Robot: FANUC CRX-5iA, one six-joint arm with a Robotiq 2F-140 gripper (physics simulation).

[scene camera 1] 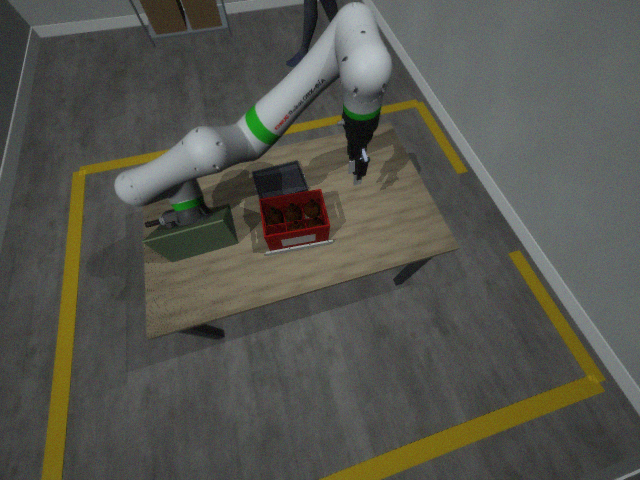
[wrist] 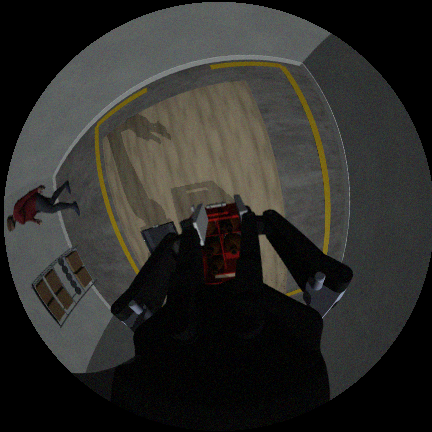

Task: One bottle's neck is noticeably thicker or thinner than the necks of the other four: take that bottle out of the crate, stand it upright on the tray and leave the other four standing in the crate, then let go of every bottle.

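Places are measured from the arm's base along level axes (x up, y left, z back), in metres.
Where they show: gripper, fingertip midpoint: (scene camera 1: 354,178) (wrist: 220,207); arm's base, link origin: (scene camera 1: 195,219).
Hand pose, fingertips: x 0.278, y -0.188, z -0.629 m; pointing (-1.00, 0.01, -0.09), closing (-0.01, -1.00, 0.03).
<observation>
Each offset is from my fingertips to the top centre of the thing. "*": to the spot under its first point. Level surfaces: height alone.
The red crate @(dx -0.229, dy +0.066, dz +0.217 m) (scene camera 1: 273,241) (wrist: 231,264) stands near the middle of the table with several brown bottles (scene camera 1: 311,209) (wrist: 231,244) upright in its compartments. The bottles are small and dark, and I cannot tell their necks apart. The dark grey tray @(* dx -0.398, dy +0.371, dz +0.223 m) (scene camera 1: 279,180) (wrist: 159,236) lies behind the crate in the scene view, with no bottle on it. My gripper (scene camera 1: 357,174) (wrist: 220,207) is high above the table, to the right of the crate and apart from it in the scene view. Its fingers are partly open with nothing between them.
A green block (scene camera 1: 204,240) stands beside the robot's base at the left of the wooden table @(dx -0.404 m) (scene camera 1: 382,227). A thin light strip @(* dx -0.376, dy -0.036, dz +0.230 m) (scene camera 1: 299,247) runs along the crate's front. A person (scene camera 1: 309,31) (wrist: 26,206) stands beyond the table, beyond the yellow floor line.
</observation>
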